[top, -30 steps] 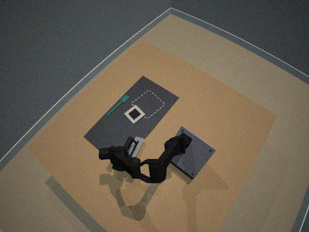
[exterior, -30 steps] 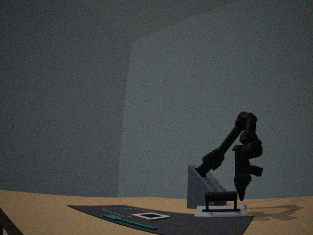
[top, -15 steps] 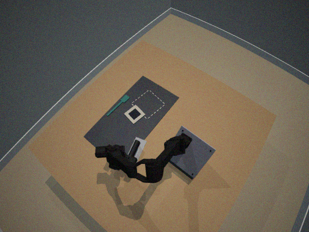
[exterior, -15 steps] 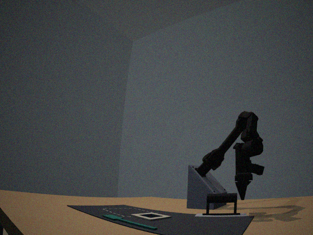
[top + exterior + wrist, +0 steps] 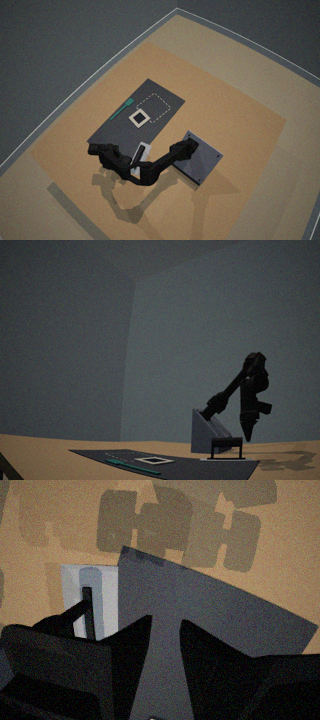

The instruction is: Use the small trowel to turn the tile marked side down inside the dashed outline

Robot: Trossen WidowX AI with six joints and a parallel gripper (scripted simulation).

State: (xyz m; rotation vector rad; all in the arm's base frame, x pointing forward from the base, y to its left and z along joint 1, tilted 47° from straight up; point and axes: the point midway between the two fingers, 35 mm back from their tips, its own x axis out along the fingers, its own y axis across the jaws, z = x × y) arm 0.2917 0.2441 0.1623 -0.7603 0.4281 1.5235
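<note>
The float tool is 8 cm behind my gripper tip, 8 cm to the right of it and 4 cm below it. Also, from my gripper tip: tile 11 cm ahead, 31 cm to the right, 7 cm below; then dark mat 11 cm ahead, 28 cm to the right, 10 cm below.
</note>
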